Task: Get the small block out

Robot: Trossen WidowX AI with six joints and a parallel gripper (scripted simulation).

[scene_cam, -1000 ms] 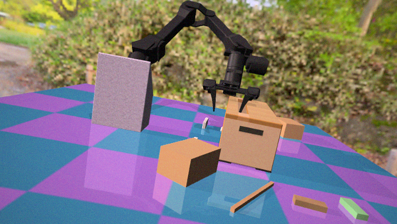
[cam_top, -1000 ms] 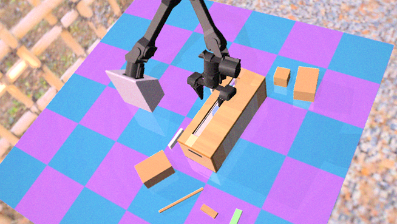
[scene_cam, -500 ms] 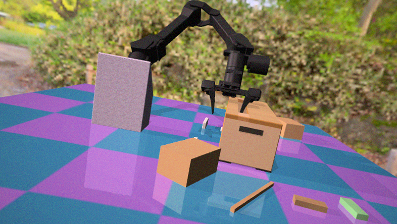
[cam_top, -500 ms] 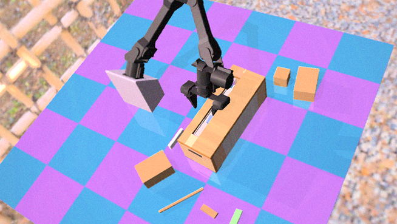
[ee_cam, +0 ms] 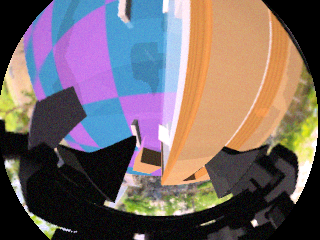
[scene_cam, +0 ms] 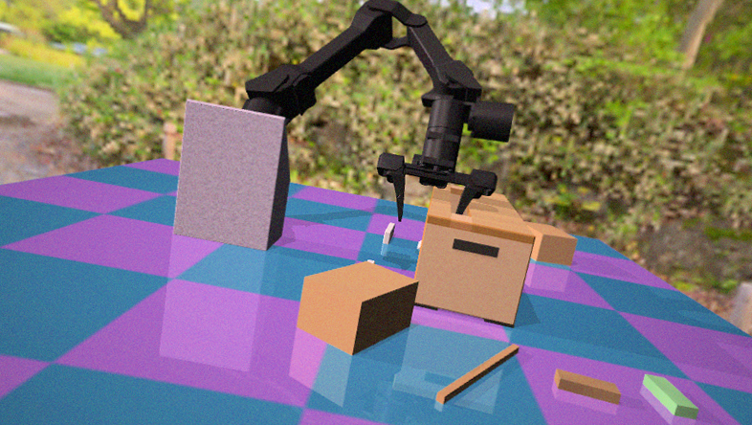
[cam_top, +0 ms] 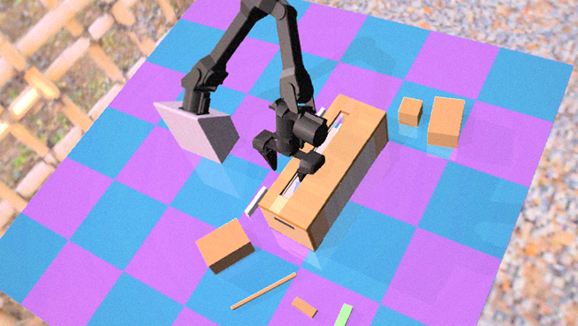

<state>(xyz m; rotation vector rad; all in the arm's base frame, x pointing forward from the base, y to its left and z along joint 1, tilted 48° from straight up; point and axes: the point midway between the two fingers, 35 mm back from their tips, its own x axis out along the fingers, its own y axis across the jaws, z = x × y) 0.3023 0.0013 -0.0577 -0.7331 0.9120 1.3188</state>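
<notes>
Right now the bluish block is 5 cm ahead of my gripper tip and 3 cm to the right of it. Also, from my gripper tip: green tile: 26 cm ahead, 26 cm to the right, 8 cm below; wooden box: 4 cm ahead, 7 cm to the left, 3 cm below; thin stick: 5 cm ahead, 28 cm to the right, 8 cm below.
</notes>
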